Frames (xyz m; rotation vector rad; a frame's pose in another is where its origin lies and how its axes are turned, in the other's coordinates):
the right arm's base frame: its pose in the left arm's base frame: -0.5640 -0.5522 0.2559 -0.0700 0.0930 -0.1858
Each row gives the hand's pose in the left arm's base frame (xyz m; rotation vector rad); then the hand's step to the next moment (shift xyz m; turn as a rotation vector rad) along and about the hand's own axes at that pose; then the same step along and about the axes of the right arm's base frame.
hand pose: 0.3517 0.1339 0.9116 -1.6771 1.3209 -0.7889
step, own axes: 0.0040 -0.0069 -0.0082 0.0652 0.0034 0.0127
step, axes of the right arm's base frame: -0.0029 -0.0063 0.0091 0.0372 -0.0540 -0.0112
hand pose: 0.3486 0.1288 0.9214 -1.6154 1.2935 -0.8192
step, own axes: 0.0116 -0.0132 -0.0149 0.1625 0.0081 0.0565
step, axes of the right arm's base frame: -0.0042 -0.0159 0.0161 0.1143 -0.1241 -0.0347
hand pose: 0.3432 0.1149 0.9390 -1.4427 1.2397 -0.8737
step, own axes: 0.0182 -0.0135 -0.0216 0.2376 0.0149 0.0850
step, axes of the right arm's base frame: -0.0100 -0.0262 0.0139 0.1688 -0.1802 -0.0541
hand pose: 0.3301 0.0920 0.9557 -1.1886 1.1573 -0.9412
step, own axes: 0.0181 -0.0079 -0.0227 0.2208 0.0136 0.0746
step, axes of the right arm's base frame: -0.0143 -0.0264 0.0017 0.1528 -0.1692 -0.0505
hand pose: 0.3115 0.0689 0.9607 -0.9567 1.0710 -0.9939
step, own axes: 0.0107 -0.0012 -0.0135 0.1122 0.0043 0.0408
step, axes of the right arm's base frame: -0.0085 -0.0138 -0.0060 0.0797 -0.0861 -0.0224
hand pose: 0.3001 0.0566 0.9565 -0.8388 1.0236 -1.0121
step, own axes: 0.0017 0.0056 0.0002 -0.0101 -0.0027 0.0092
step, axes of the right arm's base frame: 0.0024 0.0010 -0.0053 0.0035 0.0098 0.0092
